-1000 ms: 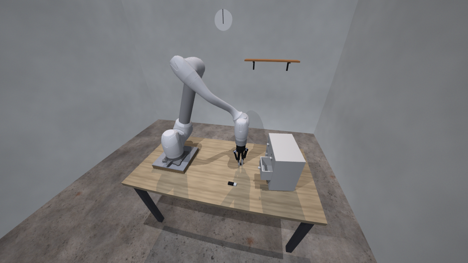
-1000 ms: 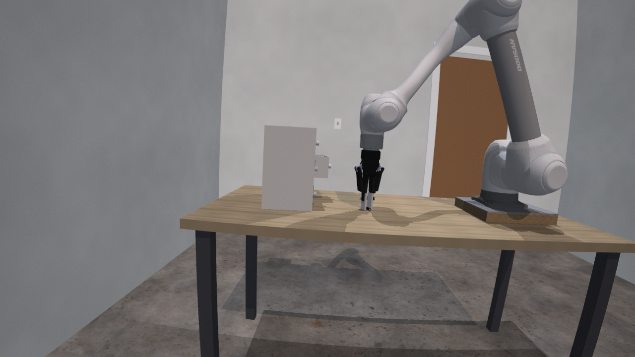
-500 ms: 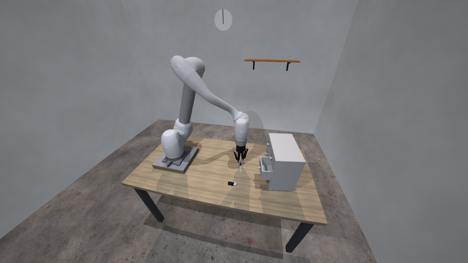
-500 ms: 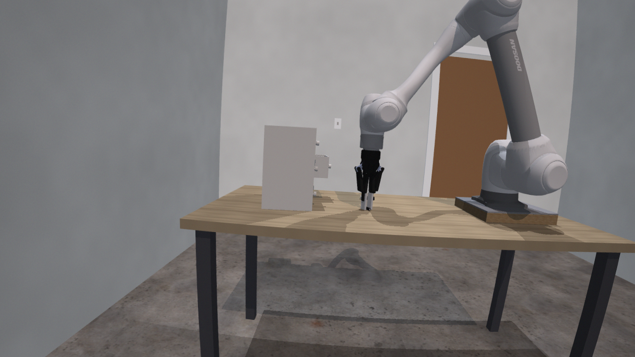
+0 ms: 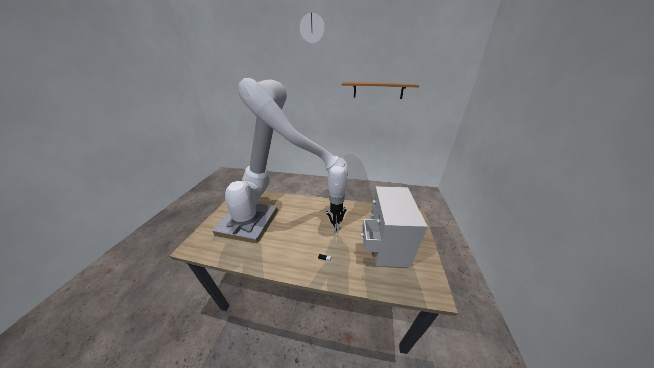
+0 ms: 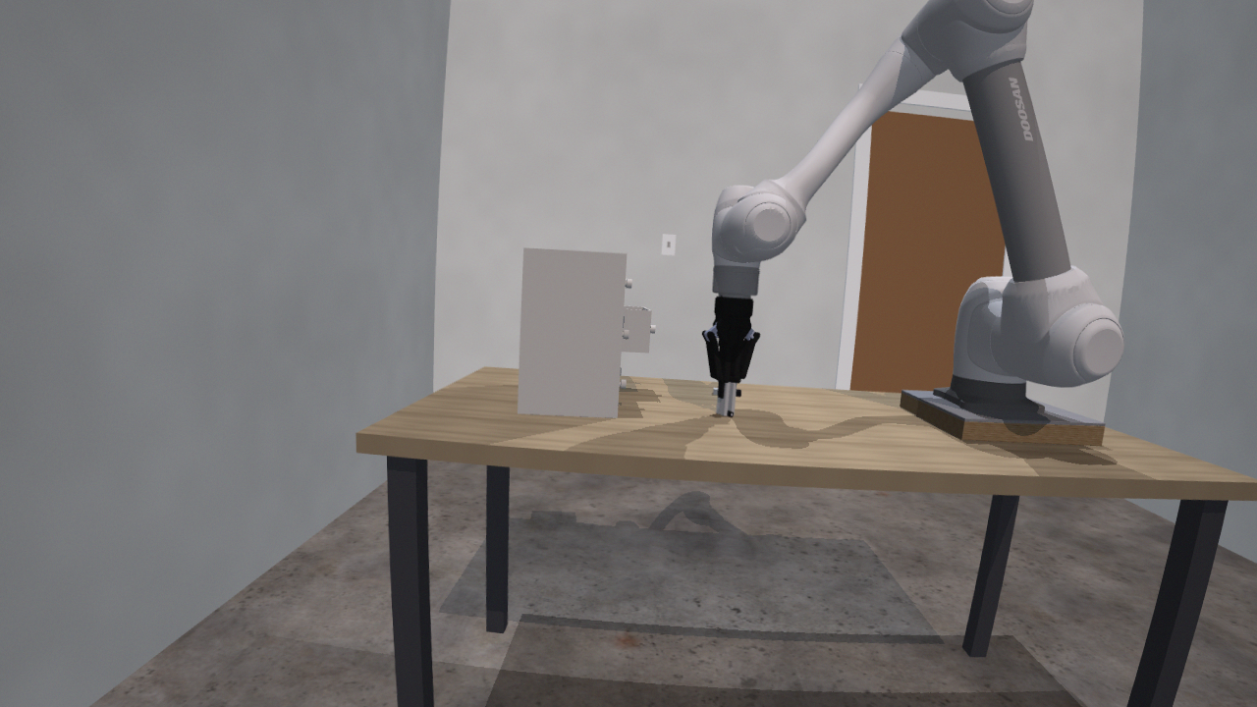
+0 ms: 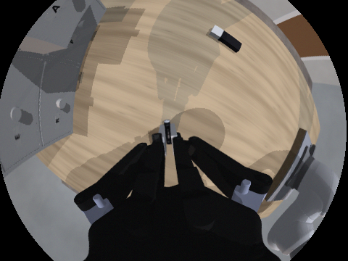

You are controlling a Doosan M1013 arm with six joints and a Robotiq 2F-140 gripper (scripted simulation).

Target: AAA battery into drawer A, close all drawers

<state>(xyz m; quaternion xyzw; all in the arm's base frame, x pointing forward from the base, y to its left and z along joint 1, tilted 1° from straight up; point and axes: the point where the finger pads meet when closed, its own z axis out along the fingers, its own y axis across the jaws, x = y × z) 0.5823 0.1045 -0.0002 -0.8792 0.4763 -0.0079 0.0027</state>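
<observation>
Now: the drawer 26 cm ahead of my hand, 12 cm to the right of it and 10 cm above it. The rest, counted from my hand: AAA battery (3 cm below); white block (22 cm to the right, 3 cm below, 1 cm behind).
</observation>
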